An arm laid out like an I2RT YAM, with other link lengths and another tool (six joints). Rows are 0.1 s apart.
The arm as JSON. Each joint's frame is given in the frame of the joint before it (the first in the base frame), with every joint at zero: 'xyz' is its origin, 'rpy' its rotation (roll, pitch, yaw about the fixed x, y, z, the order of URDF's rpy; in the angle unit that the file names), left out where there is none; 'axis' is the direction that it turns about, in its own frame. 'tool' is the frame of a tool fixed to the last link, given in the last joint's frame.
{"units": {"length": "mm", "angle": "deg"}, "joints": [
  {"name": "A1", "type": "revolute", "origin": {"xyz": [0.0, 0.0, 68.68]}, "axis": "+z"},
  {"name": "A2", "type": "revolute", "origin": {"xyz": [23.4, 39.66, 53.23]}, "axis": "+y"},
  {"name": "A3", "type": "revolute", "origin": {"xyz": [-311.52, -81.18, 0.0]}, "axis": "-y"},
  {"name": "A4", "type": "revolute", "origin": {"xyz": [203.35, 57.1, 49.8]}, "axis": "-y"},
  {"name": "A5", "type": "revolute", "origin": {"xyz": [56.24, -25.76, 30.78]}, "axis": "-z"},
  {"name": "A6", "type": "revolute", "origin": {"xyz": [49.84, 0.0, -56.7]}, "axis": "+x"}
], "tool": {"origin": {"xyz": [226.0, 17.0, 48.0], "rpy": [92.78, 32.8, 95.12]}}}
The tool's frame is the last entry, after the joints.
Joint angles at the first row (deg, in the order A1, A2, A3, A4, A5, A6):
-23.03 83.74 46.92 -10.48 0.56 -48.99
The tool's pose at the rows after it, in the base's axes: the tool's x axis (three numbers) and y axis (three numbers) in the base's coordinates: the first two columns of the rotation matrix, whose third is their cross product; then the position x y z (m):
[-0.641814 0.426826 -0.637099 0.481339 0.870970 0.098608 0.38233 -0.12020 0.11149]
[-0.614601 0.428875 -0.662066 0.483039 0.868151 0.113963 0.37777 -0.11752 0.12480]
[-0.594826 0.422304 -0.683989 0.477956 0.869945 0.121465 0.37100 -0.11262 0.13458]
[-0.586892 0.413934 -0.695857 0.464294 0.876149 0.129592 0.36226 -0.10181 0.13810]
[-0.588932 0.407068 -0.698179 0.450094 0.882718 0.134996 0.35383 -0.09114 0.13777]
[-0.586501 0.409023 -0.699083 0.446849 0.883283 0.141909 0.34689 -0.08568 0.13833]
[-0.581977 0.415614 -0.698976 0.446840 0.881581 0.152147 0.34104 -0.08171 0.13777]
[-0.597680 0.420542 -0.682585 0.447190 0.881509 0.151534 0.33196 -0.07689 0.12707]
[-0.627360 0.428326 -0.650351 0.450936 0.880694 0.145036 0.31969 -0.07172 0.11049]
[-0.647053 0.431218 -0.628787 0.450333 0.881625 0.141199 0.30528 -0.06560 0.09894]
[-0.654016 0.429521 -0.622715 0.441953 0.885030 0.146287 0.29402 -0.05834 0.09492]
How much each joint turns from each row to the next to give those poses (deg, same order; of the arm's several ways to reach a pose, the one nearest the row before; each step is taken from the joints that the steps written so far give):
0.62 -2.40 -0.64 -0.07 -0.07 0.50
0.02 -3.15 -0.96 -0.13 -0.17 0.74
0.30 -3.28 -1.49 0.00 0.00 0.31
1.08 -3.25 -2.16 -0.04 0.02 0.48
1.11 -2.54 -1.70 -0.57 0.00 0.37
0.46 -1.97 -0.99 -0.81 -0.02 0.48
0.17 -1.59 -1.09 -0.35 -0.20 0.59
0.22 -0.85 -1.75 -0.41 -0.07 0.13
0.15 -0.31 -1.73 -1.16 0.00 -0.02
0.00 -1.70 -1.90 -1.46 -0.21 -0.20
0.01 -2.52 -1.46 -1.43 -0.66 -0.17

